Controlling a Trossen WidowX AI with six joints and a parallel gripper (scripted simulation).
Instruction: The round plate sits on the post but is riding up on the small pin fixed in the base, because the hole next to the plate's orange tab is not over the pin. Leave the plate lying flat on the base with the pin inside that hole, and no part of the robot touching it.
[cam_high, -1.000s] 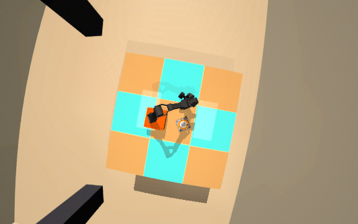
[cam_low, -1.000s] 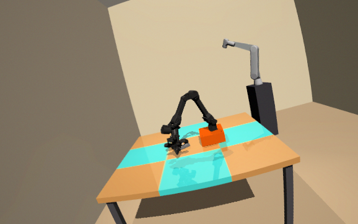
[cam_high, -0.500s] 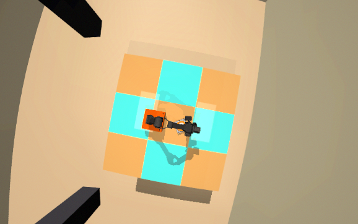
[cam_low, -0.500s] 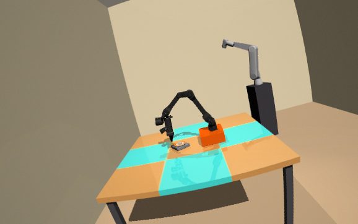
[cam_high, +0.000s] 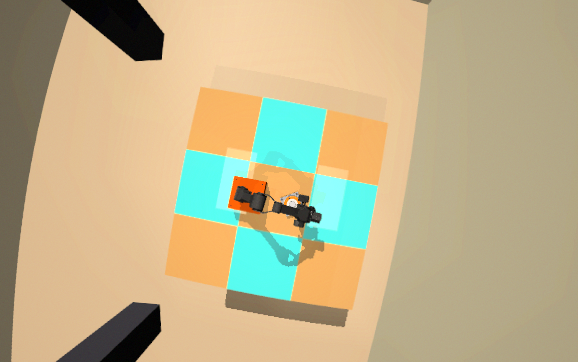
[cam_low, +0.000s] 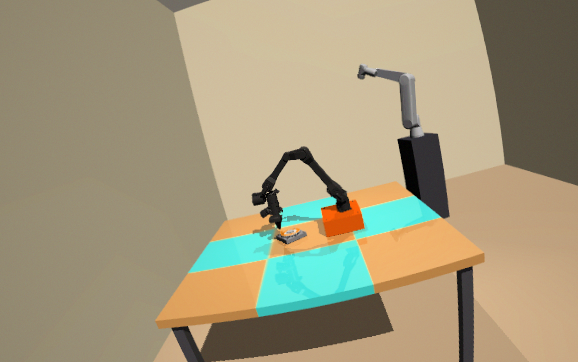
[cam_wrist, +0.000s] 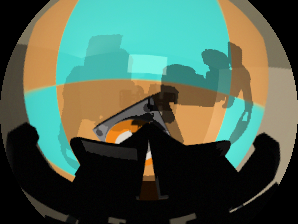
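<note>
The round plate lies 3 cm behind my gripper tip, 2 cm to the left of it and 2 cm below it. Also, from my gripper tip: grey base: 5 cm behind, 3 cm to the left, 3 cm below.
</note>
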